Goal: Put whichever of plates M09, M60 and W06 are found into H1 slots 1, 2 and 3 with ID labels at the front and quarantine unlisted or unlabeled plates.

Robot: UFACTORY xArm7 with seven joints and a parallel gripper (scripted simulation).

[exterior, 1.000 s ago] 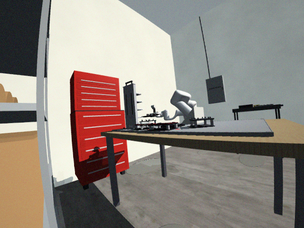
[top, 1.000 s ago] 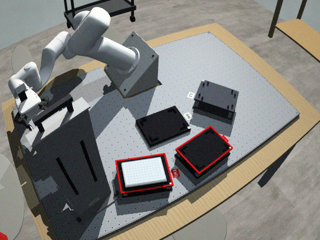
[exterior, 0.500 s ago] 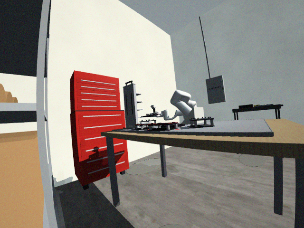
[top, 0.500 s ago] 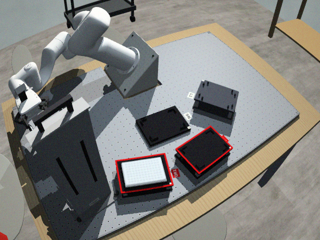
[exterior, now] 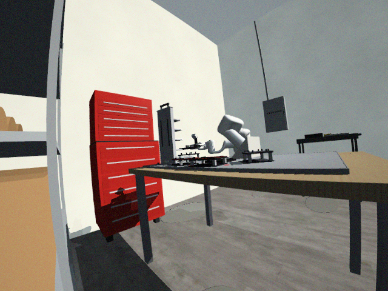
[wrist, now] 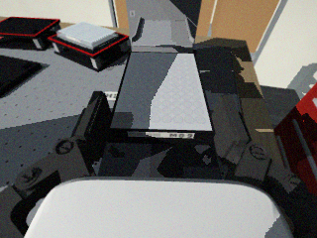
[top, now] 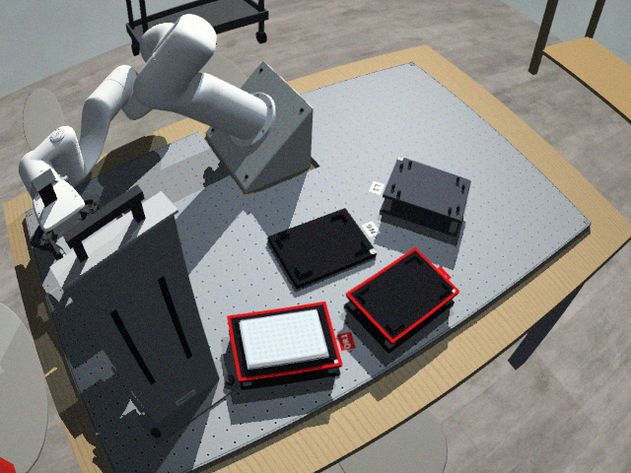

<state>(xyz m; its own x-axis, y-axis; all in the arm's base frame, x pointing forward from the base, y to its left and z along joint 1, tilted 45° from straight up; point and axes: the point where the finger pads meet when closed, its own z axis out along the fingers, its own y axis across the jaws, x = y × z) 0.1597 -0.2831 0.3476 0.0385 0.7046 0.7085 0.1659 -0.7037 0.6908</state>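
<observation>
Now: the dark-framed plate 5 cm ahead of my hand, 1 cm to the left of it and 2 cm below it. Round my hand: handle: 29 cm ahead, 5 cm to the left, 32 cm above; plate hotel H1: 29 cm ahead, 5 cm to the left, 8 cm above; white well plate: 30 cm ahead, 24 cm to the left, 8 cm below.
</observation>
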